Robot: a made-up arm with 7 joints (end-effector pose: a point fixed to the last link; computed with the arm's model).
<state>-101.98 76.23 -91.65 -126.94 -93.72 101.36 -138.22</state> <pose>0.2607 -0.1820 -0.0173 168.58 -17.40 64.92</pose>
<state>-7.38 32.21 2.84 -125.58 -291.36 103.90 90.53</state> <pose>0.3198 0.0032 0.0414 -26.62 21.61 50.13</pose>
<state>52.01 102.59 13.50 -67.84 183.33 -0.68 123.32</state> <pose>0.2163 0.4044 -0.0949 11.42 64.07 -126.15</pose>
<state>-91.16 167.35 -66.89 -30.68 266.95 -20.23 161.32</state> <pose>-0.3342 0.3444 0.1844 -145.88 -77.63 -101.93</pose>
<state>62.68 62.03 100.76 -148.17 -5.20 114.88 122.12</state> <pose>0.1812 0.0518 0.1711 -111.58 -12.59 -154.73</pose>
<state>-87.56 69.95 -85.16 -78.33 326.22 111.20 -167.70</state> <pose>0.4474 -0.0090 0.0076 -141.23 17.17 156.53</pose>
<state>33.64 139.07 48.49 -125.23 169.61 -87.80 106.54</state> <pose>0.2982 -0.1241 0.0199 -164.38 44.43 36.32</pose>
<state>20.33 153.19 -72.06 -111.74 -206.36 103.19 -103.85</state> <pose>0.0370 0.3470 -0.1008 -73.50 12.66 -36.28</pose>
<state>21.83 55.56 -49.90 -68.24 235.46 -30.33 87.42</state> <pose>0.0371 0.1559 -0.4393 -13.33 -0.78 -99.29</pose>
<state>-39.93 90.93 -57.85 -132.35 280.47 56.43 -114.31</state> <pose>0.2715 -0.0769 -0.1078 -124.22 -0.17 55.86</pose>
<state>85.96 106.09 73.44 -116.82 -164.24 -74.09 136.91</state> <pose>0.3314 0.0985 -0.0439 75.80 59.36 -45.31</pose>
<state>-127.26 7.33 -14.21 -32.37 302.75 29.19 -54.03</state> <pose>0.2706 -0.2781 0.3356 157.47 26.15 -59.50</pose>
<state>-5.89 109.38 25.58 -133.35 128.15 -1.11 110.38</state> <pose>0.2535 -0.0822 0.1356 -99.30 22.53 35.12</pose>
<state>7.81 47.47 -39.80 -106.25 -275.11 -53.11 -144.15</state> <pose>0.2456 -0.0576 -0.2824 103.07 3.33 -86.67</pose>
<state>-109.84 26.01 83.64 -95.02 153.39 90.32 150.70</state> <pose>0.1230 0.3269 0.2119 -91.75 -7.54 -75.23</pose>
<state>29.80 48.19 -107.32 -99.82 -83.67 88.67 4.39</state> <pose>-0.2438 -0.1482 -0.2747 39.11 20.67 -113.30</pose>
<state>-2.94 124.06 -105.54 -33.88 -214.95 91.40 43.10</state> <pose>-0.0447 0.4941 0.1265 36.32 -28.72 132.03</pose>
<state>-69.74 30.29 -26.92 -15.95 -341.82 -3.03 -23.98</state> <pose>0.5028 0.0949 -0.0884 87.41 -35.37 -85.31</pose>
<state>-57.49 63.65 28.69 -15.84 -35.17 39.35 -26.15</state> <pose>0.3277 0.4028 0.0052 68.96 -16.29 -6.41</pose>
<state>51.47 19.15 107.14 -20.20 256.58 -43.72 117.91</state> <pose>-0.4174 0.1826 -0.2476 -0.10 -38.15 108.58</pose>
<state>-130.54 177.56 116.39 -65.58 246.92 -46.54 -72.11</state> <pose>-0.2384 0.0144 -0.4075 67.38 -4.34 116.09</pose>
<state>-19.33 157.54 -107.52 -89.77 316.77 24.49 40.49</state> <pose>-0.0784 0.4125 0.0375 74.57 76.96 -22.85</pose>
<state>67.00 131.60 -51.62 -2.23 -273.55 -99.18 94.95</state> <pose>0.1790 0.4215 0.2405 22.27 -45.52 -40.98</pose>
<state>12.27 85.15 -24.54 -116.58 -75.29 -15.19 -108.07</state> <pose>0.2737 0.0659 -0.2067 -45.93 19.27 66.87</pose>
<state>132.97 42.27 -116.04 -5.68 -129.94 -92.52 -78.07</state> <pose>-0.3503 0.0611 0.3772 -119.80 43.43 124.86</pose>
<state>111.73 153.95 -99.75 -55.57 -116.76 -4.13 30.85</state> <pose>0.0923 0.4457 0.1772 150.57 -50.12 -48.96</pose>
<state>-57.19 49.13 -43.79 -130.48 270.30 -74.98 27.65</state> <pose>0.1938 -0.2303 0.0640 22.49 26.91 125.09</pose>
